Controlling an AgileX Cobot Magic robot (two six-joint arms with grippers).
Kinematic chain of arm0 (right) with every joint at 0, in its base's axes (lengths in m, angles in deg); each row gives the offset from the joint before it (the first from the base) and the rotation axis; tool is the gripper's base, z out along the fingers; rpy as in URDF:
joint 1: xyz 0 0 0.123 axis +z
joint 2: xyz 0 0 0 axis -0.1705 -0.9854 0
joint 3: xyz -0.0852 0.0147 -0.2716 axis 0.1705 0.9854 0
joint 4: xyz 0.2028 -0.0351 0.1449 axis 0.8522 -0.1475 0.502
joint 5: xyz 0 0 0 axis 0.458 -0.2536 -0.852
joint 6: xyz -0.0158 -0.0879 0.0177 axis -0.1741 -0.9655 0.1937
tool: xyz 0 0 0 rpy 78.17 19.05 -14.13
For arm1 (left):
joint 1: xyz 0 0 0.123 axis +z
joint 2: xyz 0 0 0 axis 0.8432 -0.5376 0
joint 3: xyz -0.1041 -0.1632 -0.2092 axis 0.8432 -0.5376 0
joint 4: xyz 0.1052 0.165 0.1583 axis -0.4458 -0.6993 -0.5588
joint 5: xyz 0 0 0 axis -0.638 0.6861 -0.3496
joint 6: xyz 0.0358 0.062 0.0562 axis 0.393 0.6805 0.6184
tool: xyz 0 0 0 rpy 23.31 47.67 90.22
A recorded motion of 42 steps. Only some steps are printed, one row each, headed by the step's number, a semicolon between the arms.
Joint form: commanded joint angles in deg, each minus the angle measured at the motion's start. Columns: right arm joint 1, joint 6, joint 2, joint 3, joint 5, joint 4; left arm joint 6, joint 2, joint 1, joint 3, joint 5, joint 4.
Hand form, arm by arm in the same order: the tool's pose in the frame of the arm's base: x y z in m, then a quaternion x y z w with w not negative. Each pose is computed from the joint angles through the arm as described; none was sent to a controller.
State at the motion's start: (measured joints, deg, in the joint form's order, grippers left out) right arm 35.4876 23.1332 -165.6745 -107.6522 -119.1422 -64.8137; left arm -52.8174 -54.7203 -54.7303 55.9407 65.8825 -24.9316
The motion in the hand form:
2: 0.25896 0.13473 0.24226 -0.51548 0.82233 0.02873 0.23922; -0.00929 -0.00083 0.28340 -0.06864 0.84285 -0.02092 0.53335
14: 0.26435 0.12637 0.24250 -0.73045 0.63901 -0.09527 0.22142; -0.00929 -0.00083 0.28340 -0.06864 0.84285 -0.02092 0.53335
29: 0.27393 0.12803 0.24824 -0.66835 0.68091 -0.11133 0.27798; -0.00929 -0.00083 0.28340 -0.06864 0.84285 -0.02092 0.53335
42: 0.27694 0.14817 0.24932 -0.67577 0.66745 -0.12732 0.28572; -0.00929 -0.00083 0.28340 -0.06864 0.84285 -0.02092 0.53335
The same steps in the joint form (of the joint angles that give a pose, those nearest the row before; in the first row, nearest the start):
2: -0.11 -18.97 0.63 -2.52 -4.07 -5.27; 0.00 0.23 0.00 0.11 -0.17 0.34
14: -0.12 -46.07 0.63 -2.58 -3.04 -15.30; 0.00 0.23 0.00 0.11 -0.17 0.34
29: -0.11 -35.07 0.63 -2.58 3.84 -18.56; 0.00 0.23 0.00 0.11 -0.17 0.34
42: 3.90 -28.07 -1.38 -4.64 4.81 -25.21; 0.00 0.23 0.00 0.11 -0.17 0.34

